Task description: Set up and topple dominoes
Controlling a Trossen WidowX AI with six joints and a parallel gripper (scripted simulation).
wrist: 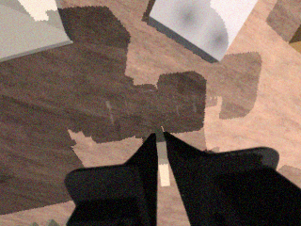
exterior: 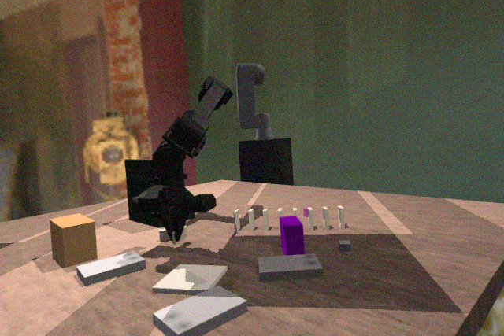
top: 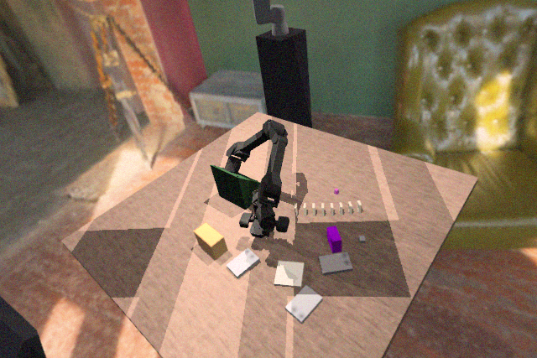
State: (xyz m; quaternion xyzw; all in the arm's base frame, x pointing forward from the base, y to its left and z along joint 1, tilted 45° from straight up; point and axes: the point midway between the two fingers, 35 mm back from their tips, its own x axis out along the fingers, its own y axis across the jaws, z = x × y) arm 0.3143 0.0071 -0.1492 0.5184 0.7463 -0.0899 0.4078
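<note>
The white slab lies 18 cm ahead of my gripper tip, 6 cm to the right of it and 1 cm below it. The rest, counted from my gripper tip: purple block 22 cm ahead, 14 cm to the left, 2 cm above; tan box 14 cm behind, 17 cm to the right, 2 cm above; small grey cube 28 cm ahead, 23 cm to the left, 1 cm below.
</note>
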